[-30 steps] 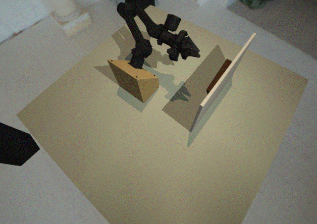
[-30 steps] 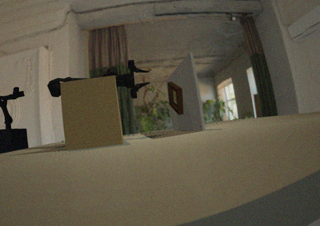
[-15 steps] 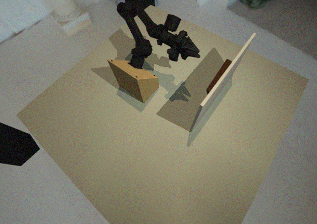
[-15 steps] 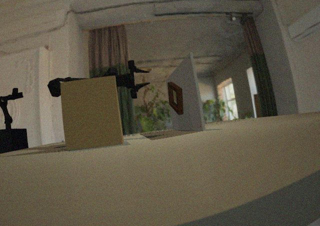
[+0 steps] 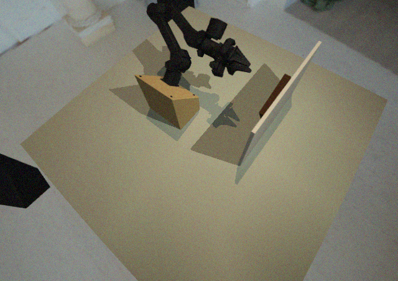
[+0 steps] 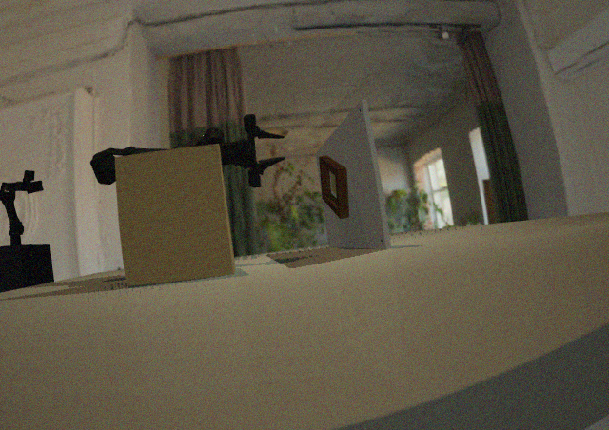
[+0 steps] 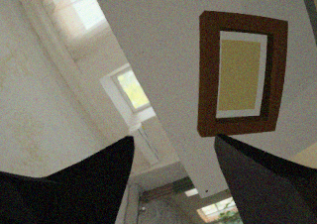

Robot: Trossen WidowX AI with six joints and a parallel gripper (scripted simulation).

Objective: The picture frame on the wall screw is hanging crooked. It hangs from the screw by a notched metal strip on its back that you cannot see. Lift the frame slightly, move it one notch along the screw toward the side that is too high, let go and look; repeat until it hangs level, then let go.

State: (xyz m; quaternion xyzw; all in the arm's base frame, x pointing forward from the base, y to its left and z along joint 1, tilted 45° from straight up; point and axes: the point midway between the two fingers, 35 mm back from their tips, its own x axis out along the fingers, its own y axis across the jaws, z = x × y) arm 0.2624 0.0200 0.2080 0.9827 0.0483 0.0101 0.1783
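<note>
The brown picture frame lies 13 cm ahead of my gripper tip, 11 cm below it and 3 cm to the left of it. Round my gripper tip: white wall panel 14 cm ahead, 13 cm below, 1 cm to the left.
</note>
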